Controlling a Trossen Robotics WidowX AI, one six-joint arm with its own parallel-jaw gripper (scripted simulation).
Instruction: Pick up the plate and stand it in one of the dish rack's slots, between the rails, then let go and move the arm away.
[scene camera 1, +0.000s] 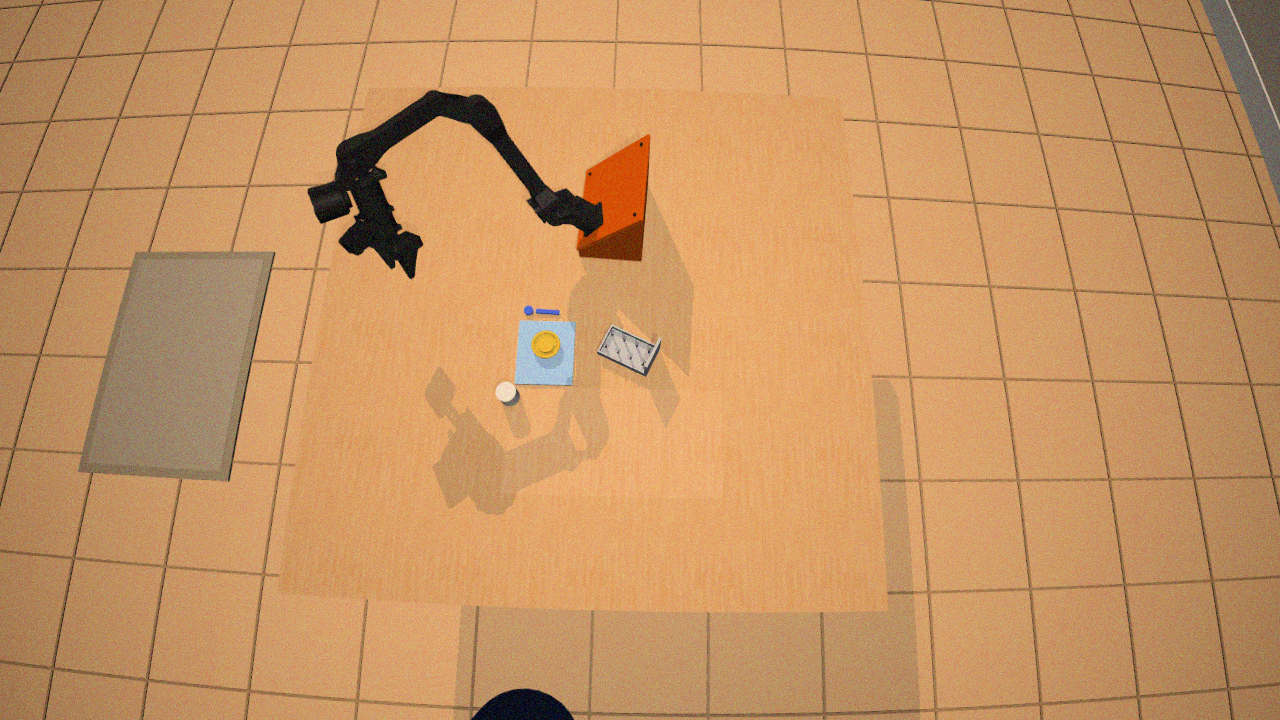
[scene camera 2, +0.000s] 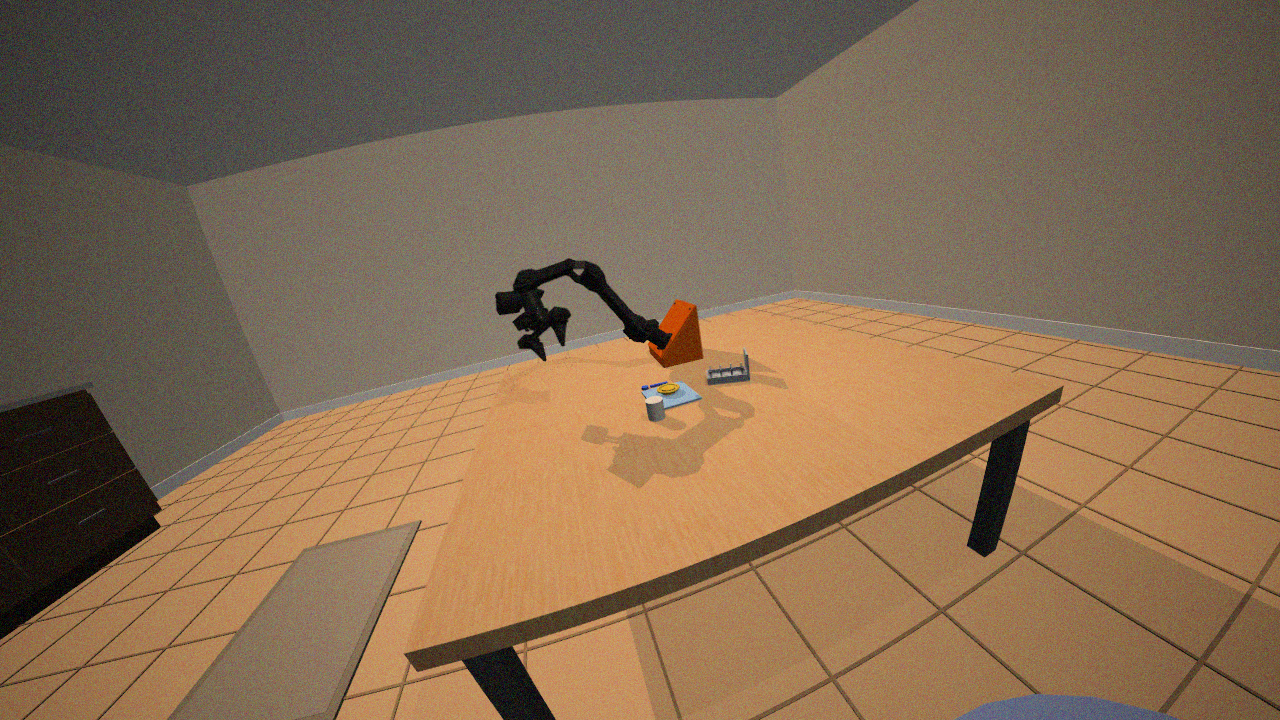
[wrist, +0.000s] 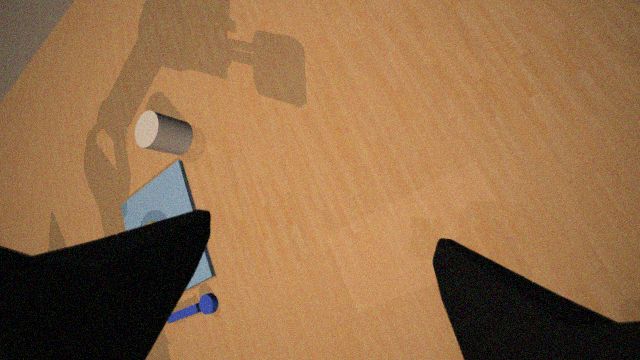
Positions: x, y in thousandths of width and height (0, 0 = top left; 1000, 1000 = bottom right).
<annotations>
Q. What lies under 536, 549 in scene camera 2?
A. A mat.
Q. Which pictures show my gripper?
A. Scene camera 1, scene camera 2 and the wrist view: all of them.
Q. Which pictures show the grey dish rack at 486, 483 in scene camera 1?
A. Scene camera 1 and scene camera 2 only.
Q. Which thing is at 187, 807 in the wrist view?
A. My gripper.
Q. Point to a grey dish rack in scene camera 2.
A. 577, 520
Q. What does my gripper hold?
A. Nothing.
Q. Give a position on a white cup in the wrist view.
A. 241, 365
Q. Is my gripper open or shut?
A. Open.
</annotations>
